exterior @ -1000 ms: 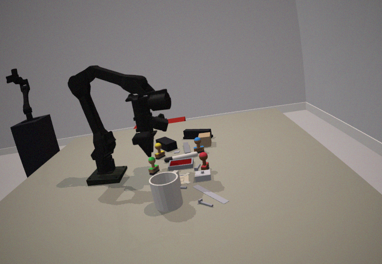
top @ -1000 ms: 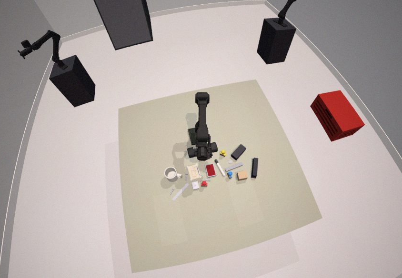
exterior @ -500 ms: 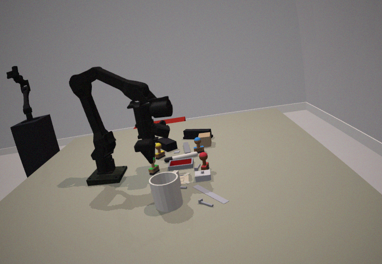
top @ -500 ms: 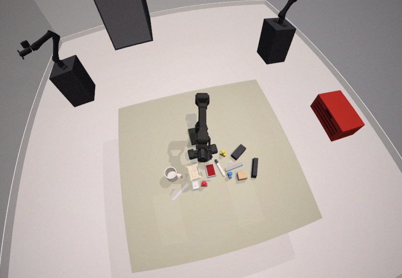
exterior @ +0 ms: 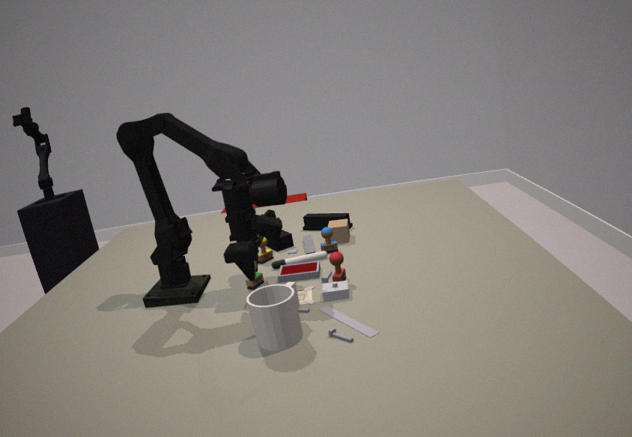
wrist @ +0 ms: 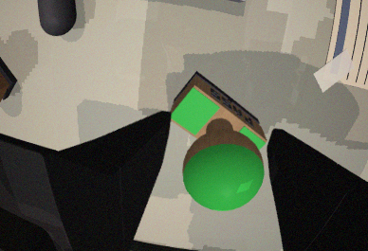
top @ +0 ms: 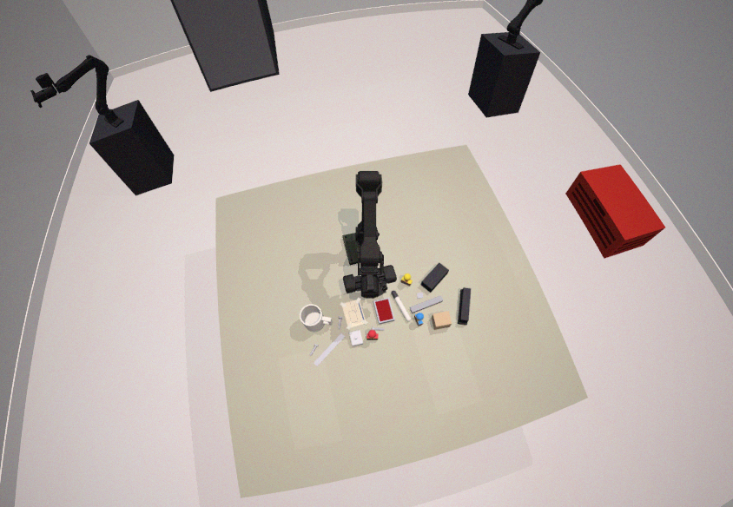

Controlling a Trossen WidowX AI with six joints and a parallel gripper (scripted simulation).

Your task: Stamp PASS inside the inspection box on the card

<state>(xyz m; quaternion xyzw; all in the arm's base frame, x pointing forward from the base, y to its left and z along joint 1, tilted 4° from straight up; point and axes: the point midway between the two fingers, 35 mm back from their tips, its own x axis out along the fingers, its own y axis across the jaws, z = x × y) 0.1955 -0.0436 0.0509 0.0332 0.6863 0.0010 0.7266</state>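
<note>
Now: gripper tip right at the green-knobbed PASS stamp. From my gripper tip the other things lie so: white marker (9 cm to the left, 8 cm ahead, 1 cm below); then ink pad (10 cm ahead, 2 cm to the left, 2 cm below); then cream card (9 cm to the right, 7 cm ahead, 3 cm below).
</note>
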